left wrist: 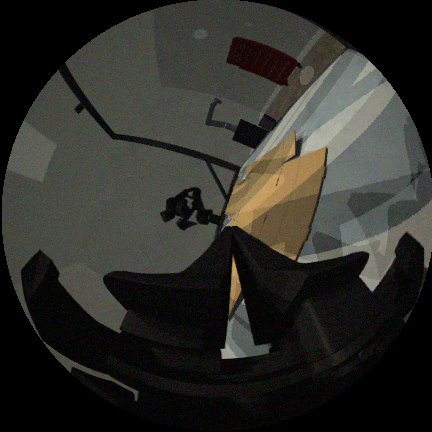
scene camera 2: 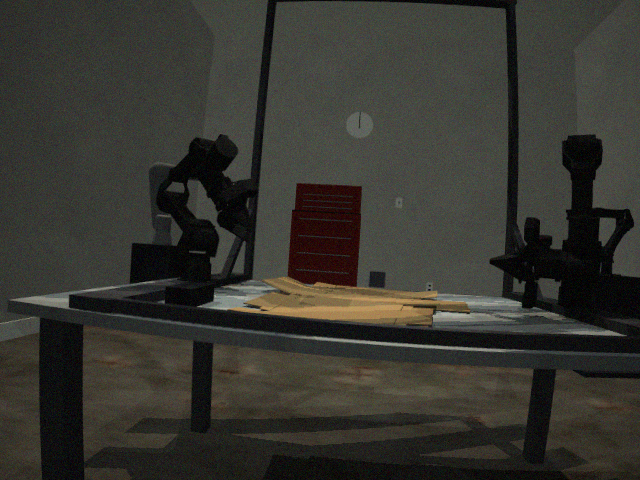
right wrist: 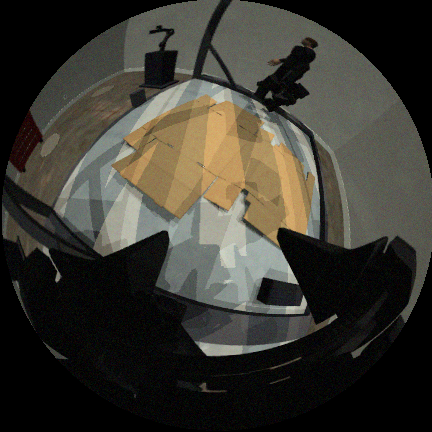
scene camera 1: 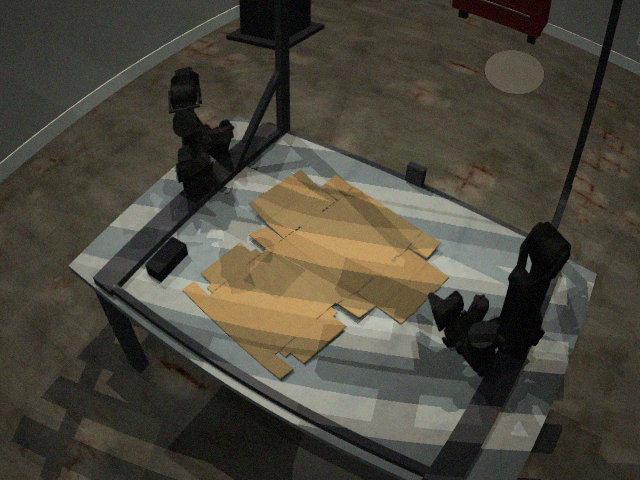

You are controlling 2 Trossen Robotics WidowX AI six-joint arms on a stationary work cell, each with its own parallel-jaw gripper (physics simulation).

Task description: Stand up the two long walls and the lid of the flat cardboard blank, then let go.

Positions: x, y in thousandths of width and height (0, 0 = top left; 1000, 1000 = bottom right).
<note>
My left gripper (scene camera 2: 765, 545) is shut, holding nothing. My right gripper (scene camera 1: 355, 376) is open and holds nothing. Also in view: a black block (scene camera 1: 271, 524). I also see a frame post (scene camera 2: 802, 274).
The black block shows as well in scene camera 2 (scene camera 2: 304, 614) and in the right wrist view (right wrist: 633, 677). My left gripper also shows in the left wrist view (left wrist: 534, 536) and in scene camera 1 (scene camera 1: 671, 614). My right gripper also shows in scene camera 2 (scene camera 2: 391, 493) and in the right wrist view (right wrist: 520, 543). The left wrist view does not show the black block, which is hidden by my left gripper.
</note>
